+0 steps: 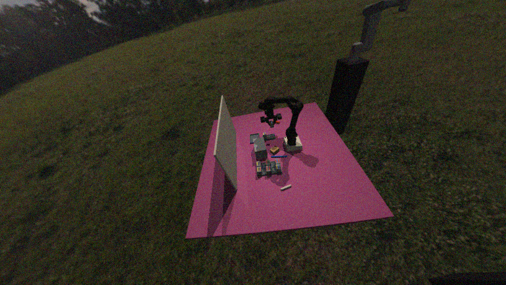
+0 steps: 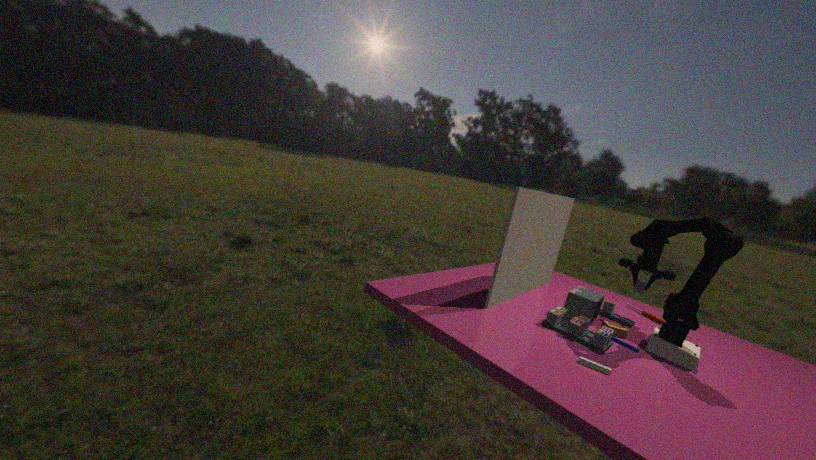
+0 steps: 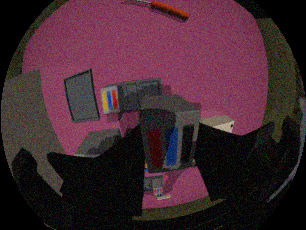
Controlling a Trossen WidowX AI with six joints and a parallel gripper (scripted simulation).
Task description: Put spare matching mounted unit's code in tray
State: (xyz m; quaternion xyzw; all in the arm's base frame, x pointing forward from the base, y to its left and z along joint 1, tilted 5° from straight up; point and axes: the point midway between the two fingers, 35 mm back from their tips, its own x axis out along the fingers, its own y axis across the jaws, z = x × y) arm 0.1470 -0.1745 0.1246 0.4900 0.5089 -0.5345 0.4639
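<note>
The grey tray is 19 cm ahead of my gripper tip, 15 cm below it and 3 cm to the right of it. From my gripper tip the other things lie so: grey mounted unit 16 cm to the left, 15 cm ahead, 10 cm below; then blue pen 26 cm to the left, 15 cm below; then white panel 39 cm ahead, 15 cm to the left, 7 cm above.
</note>
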